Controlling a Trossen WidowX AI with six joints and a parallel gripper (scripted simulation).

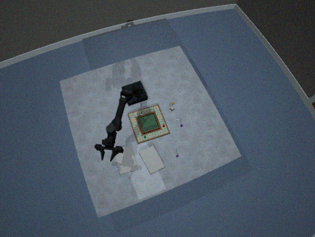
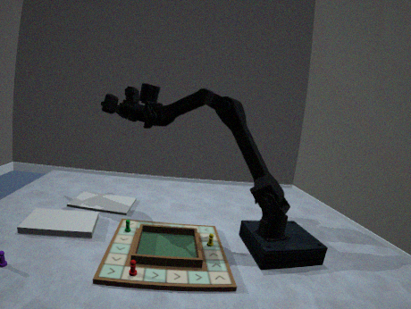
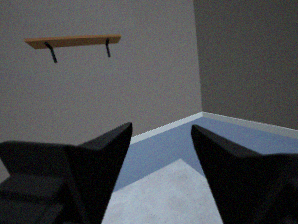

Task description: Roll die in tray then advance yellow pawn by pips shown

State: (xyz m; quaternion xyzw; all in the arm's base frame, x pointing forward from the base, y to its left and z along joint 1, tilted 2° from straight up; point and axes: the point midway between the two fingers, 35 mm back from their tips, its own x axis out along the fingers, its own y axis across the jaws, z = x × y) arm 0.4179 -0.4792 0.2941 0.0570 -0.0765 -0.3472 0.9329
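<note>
The white die lies 18 cm behind my gripper tip, 71 cm to the left of it and 33 cm below it. Round my gripper tip: green pawn 8 cm behind, 36 cm to the left, 32 cm below; green tray 17 cm behind, 46 cm to the left, 34 cm below; yellow pawn 29 cm behind, 46 cm to the left, 32 cm below.
</note>
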